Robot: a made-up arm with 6 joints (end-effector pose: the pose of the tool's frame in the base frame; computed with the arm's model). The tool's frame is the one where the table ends.
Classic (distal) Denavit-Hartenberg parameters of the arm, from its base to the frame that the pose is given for. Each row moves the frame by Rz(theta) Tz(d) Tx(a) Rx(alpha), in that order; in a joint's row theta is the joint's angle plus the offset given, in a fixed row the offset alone. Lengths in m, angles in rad.
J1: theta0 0.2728, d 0, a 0.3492, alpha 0
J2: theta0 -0.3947, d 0, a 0.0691, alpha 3.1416
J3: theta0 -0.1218, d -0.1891, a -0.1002, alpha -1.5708
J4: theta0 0, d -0.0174, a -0.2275, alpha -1.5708
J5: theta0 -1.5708, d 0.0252, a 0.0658, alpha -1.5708
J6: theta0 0, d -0.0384, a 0.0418, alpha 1.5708
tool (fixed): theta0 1.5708, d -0.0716, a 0, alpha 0
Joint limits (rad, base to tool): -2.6..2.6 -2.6..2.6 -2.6..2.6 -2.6..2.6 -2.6..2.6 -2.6..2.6
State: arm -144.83 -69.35 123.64 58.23 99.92 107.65
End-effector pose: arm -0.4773 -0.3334 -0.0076 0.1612 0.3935 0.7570 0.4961
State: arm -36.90 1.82 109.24 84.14 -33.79 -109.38
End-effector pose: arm 0.5213 0.0053 -0.1260 0.3282 -0.3850 0.7405 0.4423
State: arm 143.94 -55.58 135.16 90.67 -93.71 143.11
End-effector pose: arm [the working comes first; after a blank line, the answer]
Working (the frame after each row of the table, in the pose's form):
after J1: -0.3272 0.1219 0.0000 0.0000 0.0000 0.9841 0.1773
after J2: -0.3169 0.1902 0.0000 -0.7583 -0.6519 0.0000 0.0000
after J3: -0.3855 0.2633 0.1891 0.6489 -0.2809 -0.2809 0.6489
after J4: -0.3710 0.2732 -0.0384 -0.2825 -0.6527 -0.2792 0.6451
after J5: -0.3846 0.2940 -0.1043 0.6799 0.2648 -0.6343 0.2557
after J6: -0.3413 0.3007 -0.0682 0.8124 -0.3672 0.4264 0.1529

-0.3829 0.3409 -0.0260 -0.3148 0.8341 -0.4096 0.1934
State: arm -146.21 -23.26 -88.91 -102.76 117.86 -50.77
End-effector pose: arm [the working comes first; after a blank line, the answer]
Working (the frame after each row of the table, in the pose's form):
after J1: -0.2272 -0.2652 0.0000 0.0000 0.0000 -0.9084 0.4180
after J2: -0.2961 -0.2695 0.0000 -0.0309 0.9995 0.0000 0.0000
after J3: -0.3125 -0.1706 0.1891 0.5394 -0.4572 -0.4572 0.5394
after J4: -0.2871 -0.2174 0.4110 0.5052 0.5960 -0.4036 0.4761
after J5: -0.2549 -0.2239 0.3487 0.0527 0.5190 0.1272 0.8436
after J6: -0.2725 -0.2496 0.3012 0.4538 0.1730 -0.5220 0.7012

-0.2560 -0.1911 0.2634 0.4432 -0.1986 0.1267 0.8649
